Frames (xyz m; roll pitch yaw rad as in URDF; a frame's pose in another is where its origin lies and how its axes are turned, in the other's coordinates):
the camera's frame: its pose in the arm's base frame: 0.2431 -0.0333 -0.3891 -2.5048 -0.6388 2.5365
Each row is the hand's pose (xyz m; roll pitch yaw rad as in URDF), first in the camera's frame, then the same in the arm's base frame.
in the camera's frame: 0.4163 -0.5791 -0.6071 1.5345 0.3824 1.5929
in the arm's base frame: 0.3169 -0.2116 0.5274 -0.9643 0.2158 1.1028
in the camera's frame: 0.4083 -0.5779 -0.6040 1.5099 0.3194 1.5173
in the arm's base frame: 0.3201 -0.2148 0.5201 -0.9418 0.2214 1.1999
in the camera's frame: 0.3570 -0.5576 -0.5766 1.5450 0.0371 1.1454
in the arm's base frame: 0.3373 -0.2267 0.4621 -0.7480 0.1655 1.6665
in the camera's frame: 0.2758 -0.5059 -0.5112 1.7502 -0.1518 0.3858
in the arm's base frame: 0.3516 -0.2333 0.3468 -0.6264 -0.2743 2.3175
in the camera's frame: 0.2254 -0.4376 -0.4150 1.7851 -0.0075 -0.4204
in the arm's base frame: 0.3257 -0.2182 0.2221 -1.0690 -0.8246 3.0485
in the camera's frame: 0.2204 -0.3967 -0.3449 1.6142 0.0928 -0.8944
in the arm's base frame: 0.2845 -0.2004 0.1543 -1.8093 -0.9308 -2.4833
